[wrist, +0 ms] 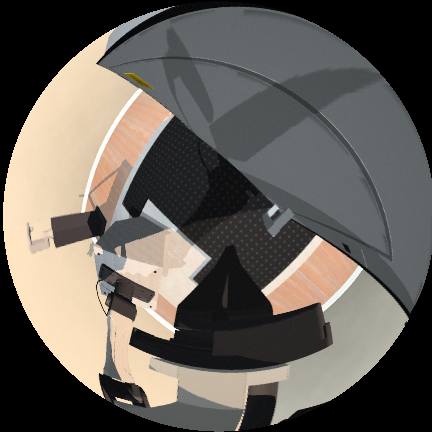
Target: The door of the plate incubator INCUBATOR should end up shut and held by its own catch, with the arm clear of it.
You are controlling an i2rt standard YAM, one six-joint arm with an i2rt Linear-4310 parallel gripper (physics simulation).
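Observation:
The door of the incubator INCUBATOR [310, 145] is a large grey panel that fills the upper right, very close to the camera. It has a curved inset outline, a yellow label at its left and a small dark slot near its lower right edge. A dark band runs between the door and the paler body [132, 27] at the upper left. Whether the door is fully shut or caught cannot be told. A light grey handle [280, 221] stands at the door's lower edge. My gripper [230, 249] is shut and empty, below and left of the handle, apart from it in this view.
A black dotted mat [160, 165] lies below the door on a wood-coloured surface [116, 145]. A pale stepped plate [182, 250] lies left of the gripper. A dark box-shaped device [75, 229] stands at the far left. Arm parts [120, 340] show at the lower left.

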